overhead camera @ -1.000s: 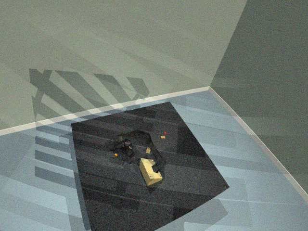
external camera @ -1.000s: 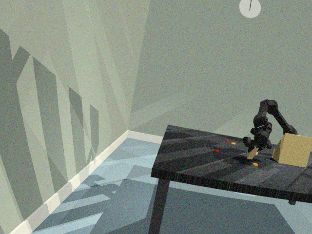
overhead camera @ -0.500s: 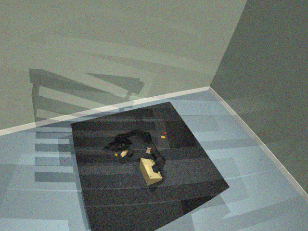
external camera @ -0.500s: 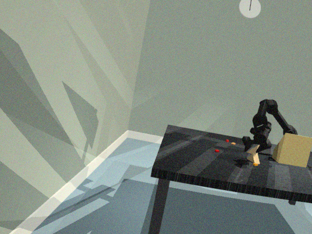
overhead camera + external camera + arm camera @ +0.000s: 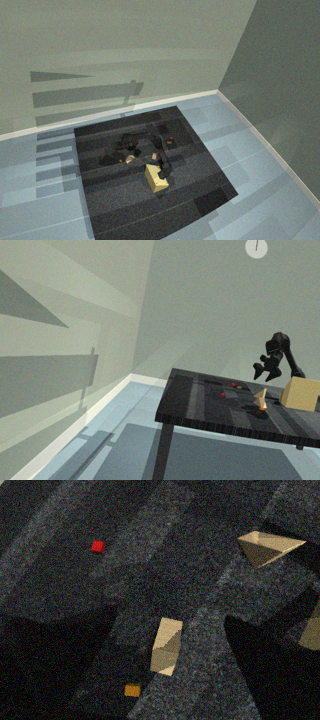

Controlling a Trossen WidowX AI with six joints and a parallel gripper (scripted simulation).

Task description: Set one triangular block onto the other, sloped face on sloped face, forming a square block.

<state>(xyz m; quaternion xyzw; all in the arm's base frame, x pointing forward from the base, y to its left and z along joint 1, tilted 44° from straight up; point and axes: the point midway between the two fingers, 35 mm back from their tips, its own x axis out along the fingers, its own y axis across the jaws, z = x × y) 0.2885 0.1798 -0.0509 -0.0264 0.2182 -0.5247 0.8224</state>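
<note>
My gripper tip is 110 mm above the triangular block, 40 mm to the right of it and 20 mm past it. Also, from my gripper tip: orange piece (140 mm to the left, 130 mm below, 20 mm behind).
</note>
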